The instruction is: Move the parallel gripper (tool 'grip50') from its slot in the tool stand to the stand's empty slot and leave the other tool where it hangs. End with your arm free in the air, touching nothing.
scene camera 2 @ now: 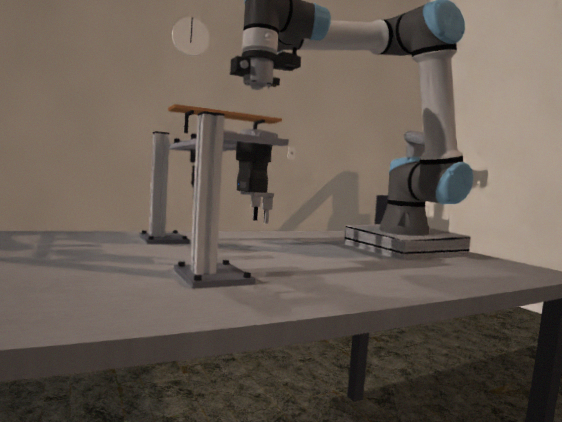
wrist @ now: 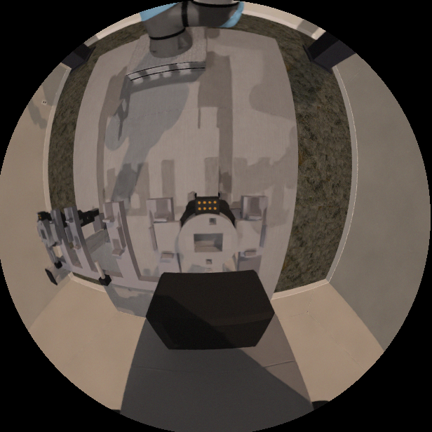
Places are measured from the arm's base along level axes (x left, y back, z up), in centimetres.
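Pixels of known places: hand, its tool point: (scene camera 2: 257,83); arm's base, origin of its link: (scene camera 2: 403,231).
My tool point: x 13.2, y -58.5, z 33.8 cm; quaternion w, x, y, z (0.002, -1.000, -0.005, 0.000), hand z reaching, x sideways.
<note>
Ahead of a thing's pixels: the offset from my tool point to its top centre. "spot": to the spot under its first point. Level surfaces: height alone.
The parallel gripper (scene camera 2: 252,167) (wrist: 189,245) hangs upright in the tool stand's @(dx -18.0, dy -5.7, dz -8.4 cm) (scene camera 2: 208,200) (wrist: 133,257) near slot, fingers down and slightly apart. Its round coupling plate and orange contacts show in the wrist view. My arm's bare tool coupling (scene camera 2: 261,74) is in the air above it, with a visible gap, and carries no tool. A black block (wrist: 210,310) on my wrist covers part of the stand. The other tool @(spot: dx -42.3, dy -1.4, dz -19.5 cm) (scene camera 2: 193,172) (wrist: 44,231) hangs at the far end, mostly hidden by the front post in the scene view. The empty slot's side bar (wrist: 117,240) shows between the two tools.
An orange board @(spot: dx +7.1, dy -9.4, dz -8.7 cm) (scene camera 2: 227,115) runs along the stand above its slots, close beside and below my coupling. Two upright posts, the far one @(spot: dx -39.7, dy -12.0, dz -23.8 cm) (scene camera 2: 159,185) included, stand on the table @(dz -40.0 cm) (scene camera 2: 325,295). The robot's base plate (scene camera 2: 425,245) (wrist: 167,70) is to the right in the scene view.
</note>
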